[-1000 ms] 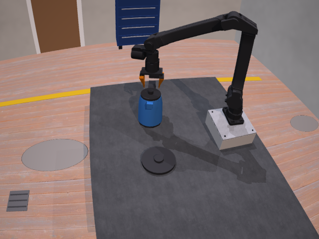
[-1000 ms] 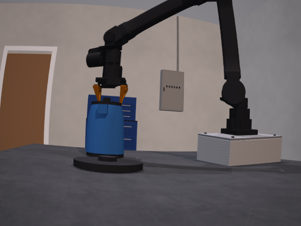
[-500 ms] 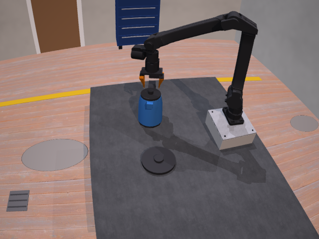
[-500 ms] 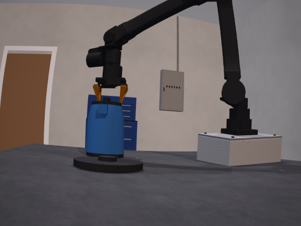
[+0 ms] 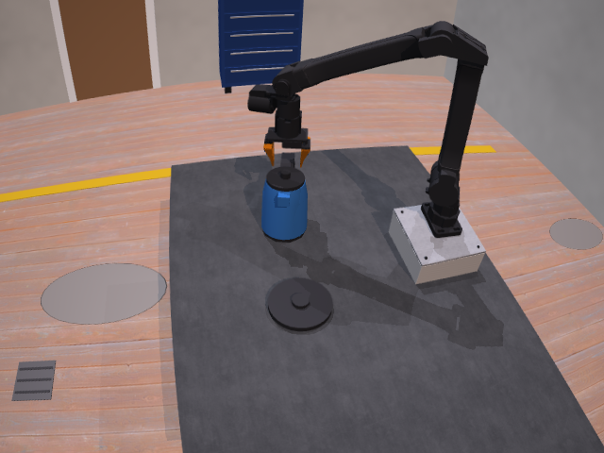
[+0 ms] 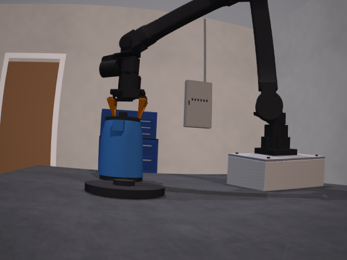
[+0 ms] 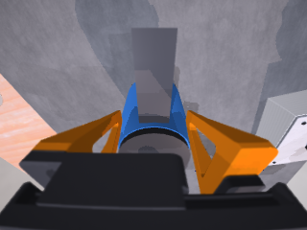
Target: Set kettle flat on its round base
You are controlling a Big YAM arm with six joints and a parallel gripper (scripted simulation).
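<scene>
The blue kettle is 8 cm below my hand, 3 cm to the left of it and 1 cm ahead of it. Round my hand: black round base: 34 cm to the left, 16 cm below, 1 cm ahead.
</scene>
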